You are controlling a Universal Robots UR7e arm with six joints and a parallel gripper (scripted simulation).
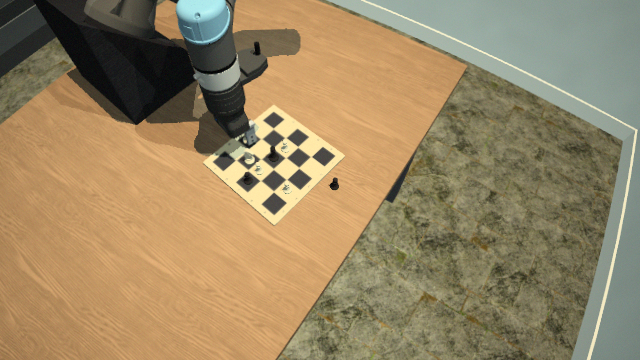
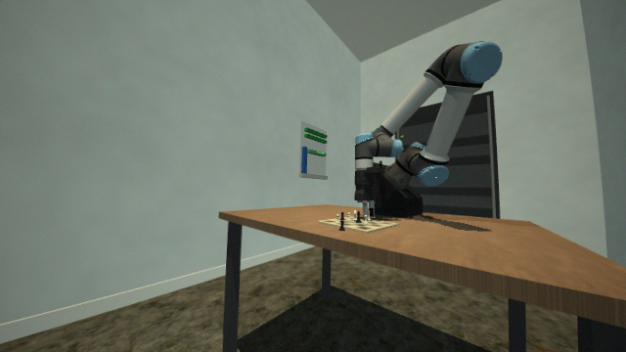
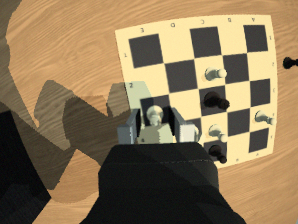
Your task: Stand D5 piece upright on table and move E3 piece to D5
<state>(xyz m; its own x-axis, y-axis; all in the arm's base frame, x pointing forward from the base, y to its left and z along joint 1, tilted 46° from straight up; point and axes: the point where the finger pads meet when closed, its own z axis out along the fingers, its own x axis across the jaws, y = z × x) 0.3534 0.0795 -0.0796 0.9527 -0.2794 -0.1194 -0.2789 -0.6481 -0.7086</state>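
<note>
Right now my hand is 8 cm short of the chessboard, 1 cm to the left of it and 3 cm above it.
</note>
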